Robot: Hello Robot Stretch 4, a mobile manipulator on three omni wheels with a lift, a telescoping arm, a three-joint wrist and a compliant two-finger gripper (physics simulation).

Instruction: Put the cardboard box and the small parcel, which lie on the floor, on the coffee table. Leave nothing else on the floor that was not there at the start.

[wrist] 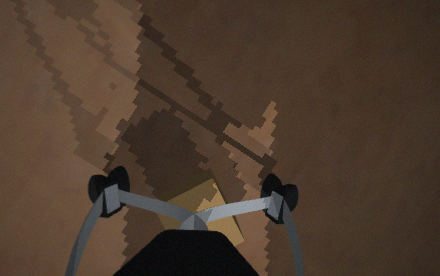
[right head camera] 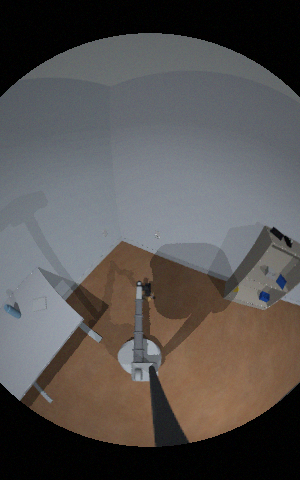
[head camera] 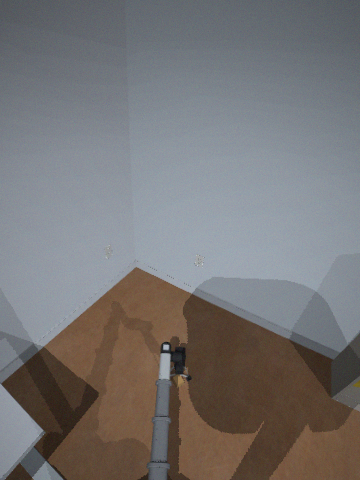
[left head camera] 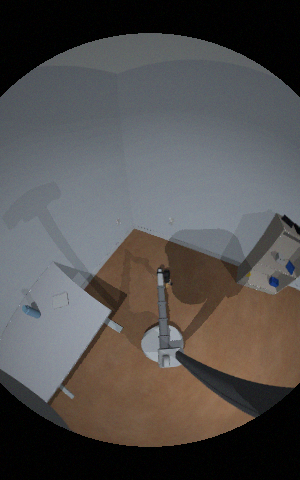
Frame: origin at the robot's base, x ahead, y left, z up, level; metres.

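Where they show: gripper, between the fingertips: (wrist: 196, 186) (right head camera: 147, 298) (head camera: 177, 379) (left head camera: 165, 284).
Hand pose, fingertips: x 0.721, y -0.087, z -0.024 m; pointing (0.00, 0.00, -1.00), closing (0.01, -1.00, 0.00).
Note:
Each offset is from my fingertips to the top centre of the thing. "*": to the spot under its first point. Level surfaces: height alone.
A tan, square-topped box @(dx -0.019, dy -0.004, dz +0.047 m) (wrist: 202, 194) (head camera: 179, 382) lies on the floor below my gripper. I cannot tell whether it is the cardboard box or the small parcel. My gripper (wrist: 196, 186) (head camera: 181, 376) is open, with its fingertips wide apart on either side of the box in the wrist view. The gripper's body and finger straps hide the near part of the box. The height of the fingertips above the floor is hard to judge. A second parcel or box cannot be made out on the floor. The pale table @(dz +0.717 m) (head camera: 15, 430) (left head camera: 75, 345) (right head camera: 45, 345) stands at the left.
A blue bottle @(dx -0.623, dy +1.075, dz +0.882 m) (left head camera: 31, 311) (right head camera: 12, 311) and a flat pale item @(dx -0.456, dy +0.860, dz +0.726 m) (left head camera: 60, 300) (right head camera: 39, 303) lie on the table. A beige shelf unit @(* dx -0.002, dy -1.085, dz +0.564 m) (left head camera: 257, 252) (right head camera: 246, 265) with blue items stands at the right. Two walls meet in a corner beyond the arm.

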